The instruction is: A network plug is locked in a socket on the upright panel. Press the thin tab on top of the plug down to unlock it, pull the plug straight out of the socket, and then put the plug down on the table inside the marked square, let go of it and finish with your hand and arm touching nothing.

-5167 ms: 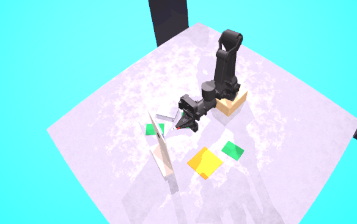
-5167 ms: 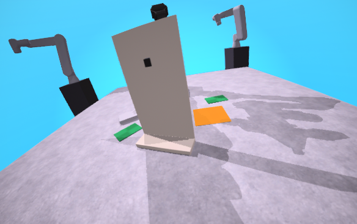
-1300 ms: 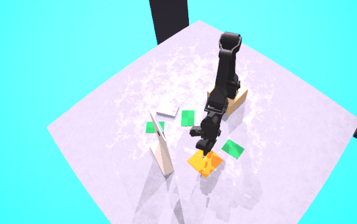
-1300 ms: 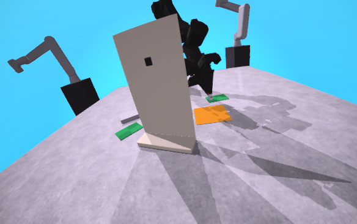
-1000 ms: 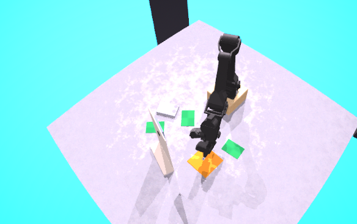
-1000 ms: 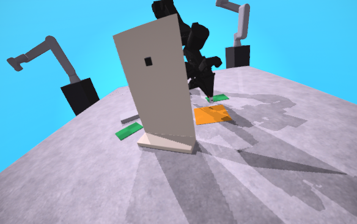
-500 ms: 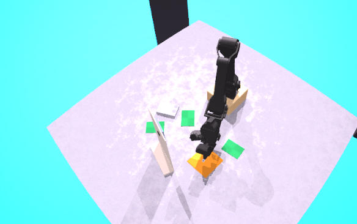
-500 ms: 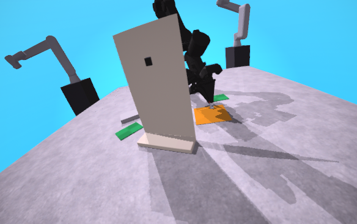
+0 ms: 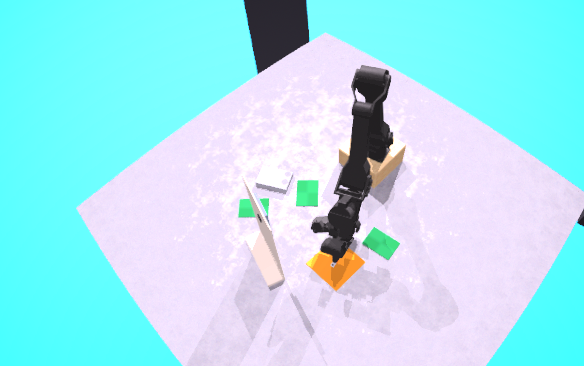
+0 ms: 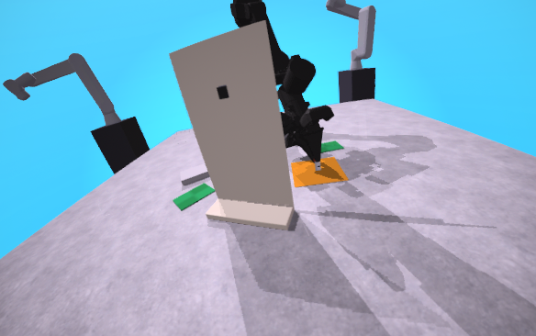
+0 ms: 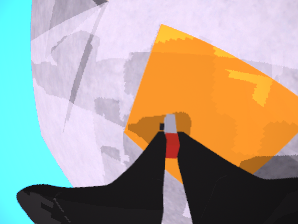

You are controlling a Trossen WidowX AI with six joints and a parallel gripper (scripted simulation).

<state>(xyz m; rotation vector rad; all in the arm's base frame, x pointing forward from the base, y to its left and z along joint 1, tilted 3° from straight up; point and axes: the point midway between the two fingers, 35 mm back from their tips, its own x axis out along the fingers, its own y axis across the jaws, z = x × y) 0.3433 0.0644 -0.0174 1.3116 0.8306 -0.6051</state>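
Now: gripper tip 30 mm above the marked orange square and 10 mm past it. From my gripper tip the other things lie so: upright panel: 170 mm to the right, 110 mm above, 80 mm ahead; flat grey block: 320 mm to the right, 150 mm behind, 20 mm below; network plug: right at my gripper tip.
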